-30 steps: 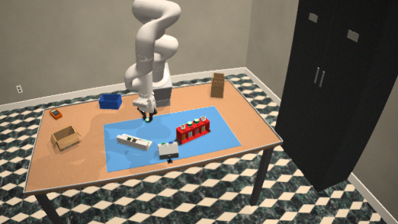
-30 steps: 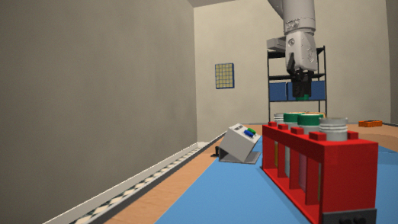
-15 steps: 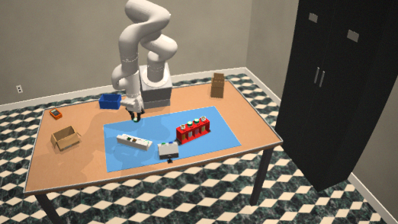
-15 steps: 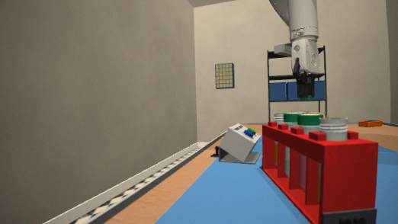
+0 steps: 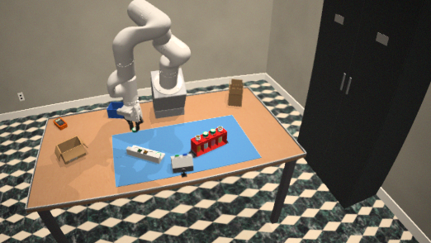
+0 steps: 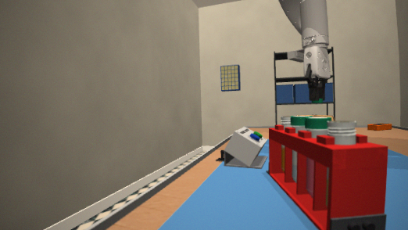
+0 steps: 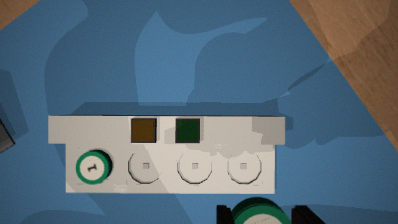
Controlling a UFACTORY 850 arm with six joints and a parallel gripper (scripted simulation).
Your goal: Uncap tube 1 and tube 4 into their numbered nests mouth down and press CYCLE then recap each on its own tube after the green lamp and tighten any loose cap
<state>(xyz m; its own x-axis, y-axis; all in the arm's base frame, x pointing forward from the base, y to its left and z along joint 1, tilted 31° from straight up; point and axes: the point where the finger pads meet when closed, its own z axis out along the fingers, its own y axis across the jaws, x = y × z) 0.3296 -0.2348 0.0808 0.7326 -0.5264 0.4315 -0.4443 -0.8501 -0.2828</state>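
The blue cycle key lies 16 cm ahead of my hand, 27 cm to the left of it and 11 cm below it. From my hand the other things lie so: green ready key: 16 cm ahead, 22 cm to the left, 11 cm below; green cap: 8 cm ahead, 12 cm to the left, 16 cm below; tube cap: 2 cm below.
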